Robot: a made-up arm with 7 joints. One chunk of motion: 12 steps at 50 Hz.
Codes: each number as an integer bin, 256 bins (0 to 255) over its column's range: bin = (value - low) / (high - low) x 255, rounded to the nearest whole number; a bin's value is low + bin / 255 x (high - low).
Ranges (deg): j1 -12..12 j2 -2..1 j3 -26..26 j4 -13..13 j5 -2..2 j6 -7..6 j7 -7..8
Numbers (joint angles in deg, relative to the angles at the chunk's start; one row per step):
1: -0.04 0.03 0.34 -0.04 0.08 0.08 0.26
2: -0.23 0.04 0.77 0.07 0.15 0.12 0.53
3: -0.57 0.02 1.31 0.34 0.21 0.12 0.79
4: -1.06 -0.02 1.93 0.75 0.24 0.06 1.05
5: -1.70 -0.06 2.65 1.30 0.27 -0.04 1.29
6: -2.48 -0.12 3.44 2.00 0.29 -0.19 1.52
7: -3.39 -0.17 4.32 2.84 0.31 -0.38 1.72
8: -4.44 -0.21 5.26 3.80 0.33 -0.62 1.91
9: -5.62 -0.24 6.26 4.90 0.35 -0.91 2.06
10: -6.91 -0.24 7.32 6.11 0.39 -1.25 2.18
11: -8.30 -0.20 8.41 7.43 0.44 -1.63 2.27
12: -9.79 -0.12 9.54 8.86 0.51 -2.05 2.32
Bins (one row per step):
1: 127 173 129 127 133 139 123
2: 125 173 131 128 137 140 128
3: 121 172 134 131 141 140 132
4: 116 168 137 135 143 138 137
5: 109 165 140 140 145 137 141
6: 101 160 144 147 146 134 145
7: 91 156 149 155 147 130 148
8: 80 152 153 165 149 125 151
9: 68 150 158 176 150 119 154
10: 54 150 163 187 152 113 156
11: 39 153 169 200 156 105 158
12: 23 160 174 214 160 97 158

